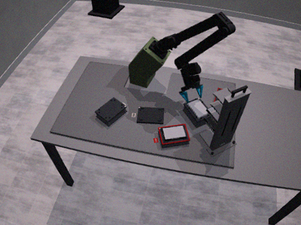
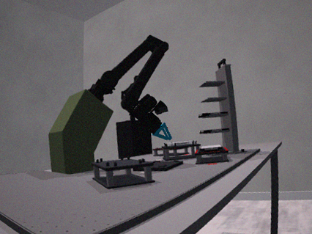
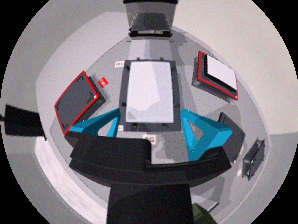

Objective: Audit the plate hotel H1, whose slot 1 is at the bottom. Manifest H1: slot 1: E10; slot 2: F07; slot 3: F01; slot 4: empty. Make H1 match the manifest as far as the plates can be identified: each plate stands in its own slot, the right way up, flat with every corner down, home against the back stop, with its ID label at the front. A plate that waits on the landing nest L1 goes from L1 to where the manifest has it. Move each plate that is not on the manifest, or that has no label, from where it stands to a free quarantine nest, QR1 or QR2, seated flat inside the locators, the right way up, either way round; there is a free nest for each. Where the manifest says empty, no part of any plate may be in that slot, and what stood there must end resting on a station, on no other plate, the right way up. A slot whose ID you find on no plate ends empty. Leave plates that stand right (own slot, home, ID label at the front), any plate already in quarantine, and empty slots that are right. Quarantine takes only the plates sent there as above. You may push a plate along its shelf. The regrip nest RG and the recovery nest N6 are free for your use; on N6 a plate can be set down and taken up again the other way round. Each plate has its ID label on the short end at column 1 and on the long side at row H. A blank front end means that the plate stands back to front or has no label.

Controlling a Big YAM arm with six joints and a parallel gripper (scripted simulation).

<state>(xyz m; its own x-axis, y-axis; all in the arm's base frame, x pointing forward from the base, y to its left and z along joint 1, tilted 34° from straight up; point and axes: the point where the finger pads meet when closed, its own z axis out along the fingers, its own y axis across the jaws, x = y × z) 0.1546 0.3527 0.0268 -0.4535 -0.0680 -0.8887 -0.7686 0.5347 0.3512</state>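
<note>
Now: the white-topped plate 3 cm ahead of my hand, 4 cm to the left of it and 3 cm below it. Also, from my hand: plate hotel H1: 20 cm ahead, 24 cm to the left, 11 cm above; red-framed nest: 15 cm behind, 18 cm to the left, 6 cm below.
</note>
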